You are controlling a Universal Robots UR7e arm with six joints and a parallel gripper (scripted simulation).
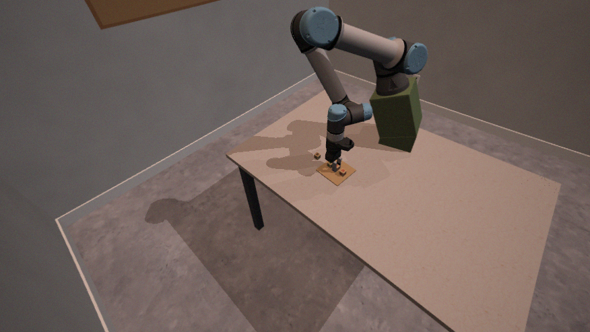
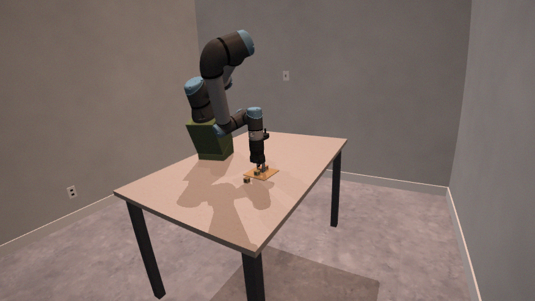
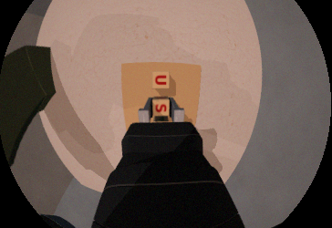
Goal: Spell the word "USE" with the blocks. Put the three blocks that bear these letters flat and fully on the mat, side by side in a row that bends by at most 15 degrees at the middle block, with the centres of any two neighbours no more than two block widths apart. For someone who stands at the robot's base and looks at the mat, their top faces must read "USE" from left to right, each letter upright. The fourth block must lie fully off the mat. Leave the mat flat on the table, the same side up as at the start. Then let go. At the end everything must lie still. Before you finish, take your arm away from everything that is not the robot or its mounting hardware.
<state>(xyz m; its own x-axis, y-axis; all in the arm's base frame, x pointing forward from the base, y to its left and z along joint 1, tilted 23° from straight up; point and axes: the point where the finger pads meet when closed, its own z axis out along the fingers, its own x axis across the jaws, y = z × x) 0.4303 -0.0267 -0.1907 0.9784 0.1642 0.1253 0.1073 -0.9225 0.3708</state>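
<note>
Now: hand 20 mm above the mat.
</note>
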